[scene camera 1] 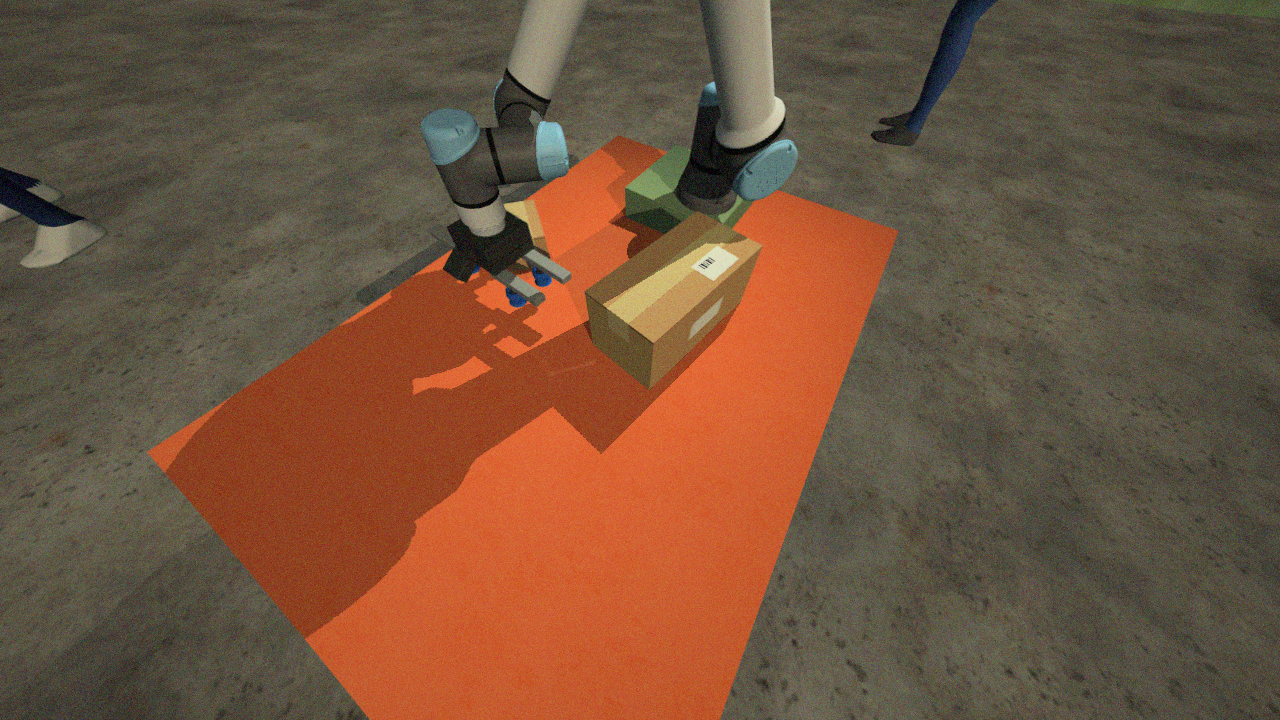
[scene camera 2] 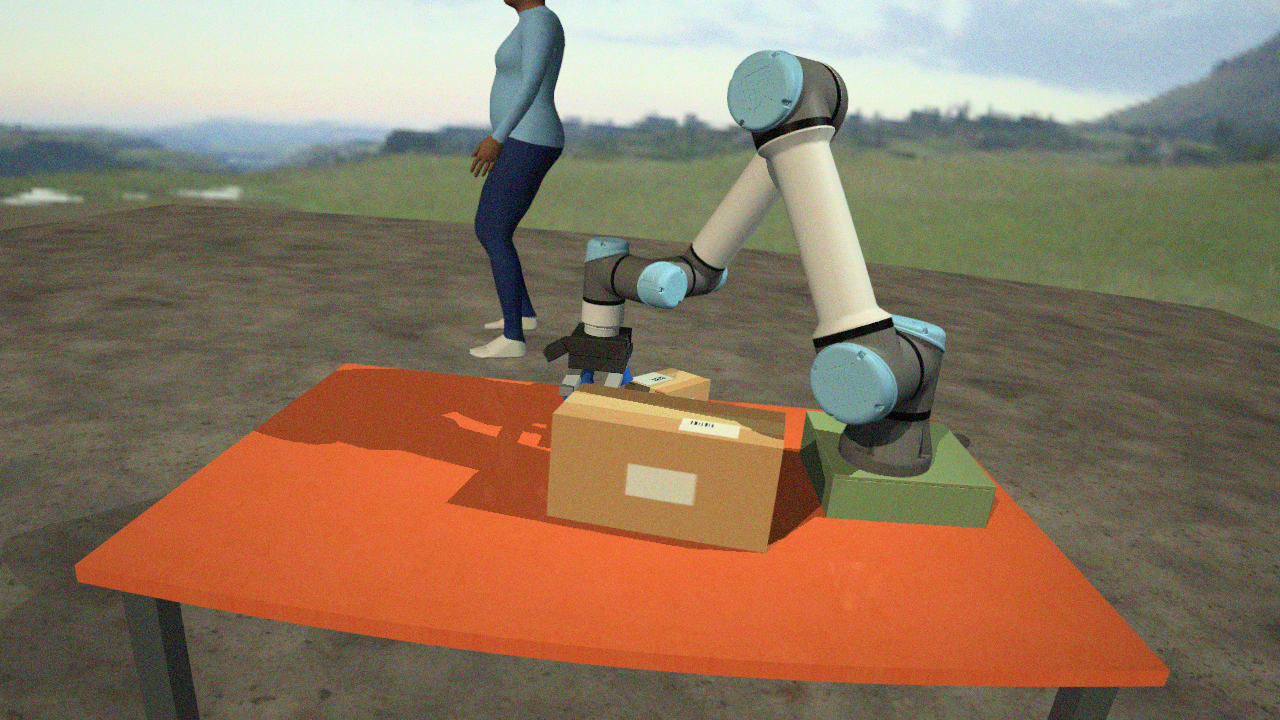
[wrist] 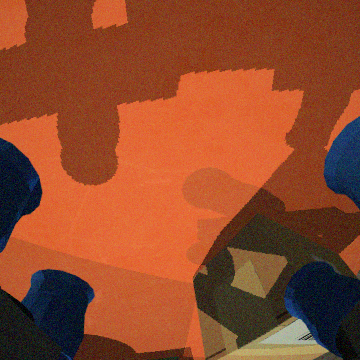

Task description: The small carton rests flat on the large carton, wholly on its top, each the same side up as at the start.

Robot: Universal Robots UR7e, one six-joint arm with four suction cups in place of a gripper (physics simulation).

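Places are measured from the arm's base along level axes (x ahead, y left, z up), in metres.
Pixels of known places: hand at its tool point: (wrist: 187,239); arm's base at its link origin: (scene camera 1: 706,195) (scene camera 2: 883,456).
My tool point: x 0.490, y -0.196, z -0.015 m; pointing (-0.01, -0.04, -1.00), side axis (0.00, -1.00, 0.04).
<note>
For each thing: its top centre in the pictures, then the offset to it from my tool point. Level surfaces: height alone.
- small carton at its top centre: (wrist: 310,342) (scene camera 2: 668,379) (scene camera 1: 517,220) 0.018 m up, 0.125 m back, 0.096 m right
- large carton at its top centre: (scene camera 2: 674,413) (scene camera 1: 678,267) 0.093 m up, 0.147 m back, 0.323 m left
- orange table's at its surface level: 0.062 m down
The small carton (scene camera 1: 534,225) (scene camera 2: 691,385) (wrist: 225,300) sits upright on the orange table's far side, its label up, partly hidden by the tool. The large carton (scene camera 1: 671,351) (scene camera 2: 586,479) stands upright nearer the middle, with a barcode label on its top. My gripper (scene camera 1: 508,278) (scene camera 2: 597,379) has four blue suction cups and hangs low beside and partly over the small carton. In the wrist view, the lower right cup lies over the small carton's top and appears to touch it; the other cups are over the table. The exact contact is hard to see.
The large carton stands close to the tool, between it and the near table edge. The green base block (scene camera 1: 651,186) (scene camera 2: 904,501) carries the arm at the orange table's (scene camera 1: 572,555) (scene camera 2: 375,573) other end. A person (scene camera 2: 528,107) stands beyond the table.
</note>
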